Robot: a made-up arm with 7 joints. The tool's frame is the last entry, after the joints.
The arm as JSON. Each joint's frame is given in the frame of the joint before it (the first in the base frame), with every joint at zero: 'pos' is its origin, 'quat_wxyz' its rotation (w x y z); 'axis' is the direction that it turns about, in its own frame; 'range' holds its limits. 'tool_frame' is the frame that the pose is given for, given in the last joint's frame.
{
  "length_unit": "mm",
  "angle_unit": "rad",
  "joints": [
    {
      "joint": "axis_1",
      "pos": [
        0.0,
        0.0,
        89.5
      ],
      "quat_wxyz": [
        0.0,
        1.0,
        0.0,
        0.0
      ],
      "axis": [
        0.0,
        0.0,
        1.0
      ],
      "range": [
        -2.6,
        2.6
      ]
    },
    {
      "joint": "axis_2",
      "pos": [
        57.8,
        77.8,
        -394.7
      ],
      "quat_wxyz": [
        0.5,
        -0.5,
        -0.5,
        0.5
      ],
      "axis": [
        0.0,
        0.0,
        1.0
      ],
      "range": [
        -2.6,
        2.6
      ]
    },
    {
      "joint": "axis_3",
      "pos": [
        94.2,
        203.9,
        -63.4
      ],
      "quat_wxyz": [
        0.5,
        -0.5,
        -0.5,
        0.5
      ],
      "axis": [
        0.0,
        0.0,
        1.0
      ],
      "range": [
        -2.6,
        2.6
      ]
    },
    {
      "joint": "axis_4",
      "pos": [
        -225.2,
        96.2,
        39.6
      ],
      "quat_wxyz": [
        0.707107,
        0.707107,
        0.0,
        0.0
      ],
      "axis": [
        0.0,
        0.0,
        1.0
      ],
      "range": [
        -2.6,
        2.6
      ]
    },
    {
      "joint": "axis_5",
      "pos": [
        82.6,
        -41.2,
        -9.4
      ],
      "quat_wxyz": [
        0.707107,
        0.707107,
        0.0,
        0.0
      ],
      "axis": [
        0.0,
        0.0,
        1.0
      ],
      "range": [
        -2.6,
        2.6
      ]
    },
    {
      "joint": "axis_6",
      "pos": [
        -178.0,
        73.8,
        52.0
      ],
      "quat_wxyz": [
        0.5,
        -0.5,
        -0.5,
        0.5
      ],
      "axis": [
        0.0,
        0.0,
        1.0
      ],
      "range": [
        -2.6,
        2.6
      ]
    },
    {
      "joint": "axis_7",
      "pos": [
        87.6,
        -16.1,
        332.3
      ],
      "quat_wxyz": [
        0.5,
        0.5,
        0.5,
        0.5
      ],
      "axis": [
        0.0,
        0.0,
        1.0
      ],
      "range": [
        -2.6,
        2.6
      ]
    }
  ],
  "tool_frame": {
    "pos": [
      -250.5,
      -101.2,
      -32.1
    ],
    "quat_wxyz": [
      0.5,
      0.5,
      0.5,
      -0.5
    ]
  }
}
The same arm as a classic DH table. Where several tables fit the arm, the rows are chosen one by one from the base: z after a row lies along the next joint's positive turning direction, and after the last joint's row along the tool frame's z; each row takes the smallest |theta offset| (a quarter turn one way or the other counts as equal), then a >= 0, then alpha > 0; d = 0 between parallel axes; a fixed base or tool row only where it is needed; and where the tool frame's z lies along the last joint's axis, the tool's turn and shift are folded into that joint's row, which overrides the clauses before.
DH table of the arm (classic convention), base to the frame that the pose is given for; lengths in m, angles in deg. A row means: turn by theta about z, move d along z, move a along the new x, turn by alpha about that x. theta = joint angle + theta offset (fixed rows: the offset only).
base (fixed): d 0.0000  theta0 0.00  a 0.0000  alpha 180.00
axis_1: d -0.4842  theta0 90.00  a 0.0778  alpha -90.00
axis_2: d -0.1212  theta0 90.00  a 0.2039  alpha -90.00
axis_3: d -0.0546  theta0 0.00  a -0.2252  alpha 90.00
axis_4: d -0.1056  theta0 0.00  a 0.0826  alpha 90.00
axis_5: d 0.0932  theta0 90.00  a 0.0738  alpha -90.00
axis_6: d 0.5103  theta0 -90.00  a 0.0161  alpha -90.00
axis_7: d 0.0555  theta0 0.00  a 0.2505  alpha -90.00
tool (fixed): d 0.1012  theta0 90.00  a 0.0000  alpha 0.00
Joint limits (deg, base to tool): -148.97..148.97 -148.97..148.97 -148.97..148.97 -148.97..148.97 -148.97..148.97 -148.97..148.97 -148.97..148.97

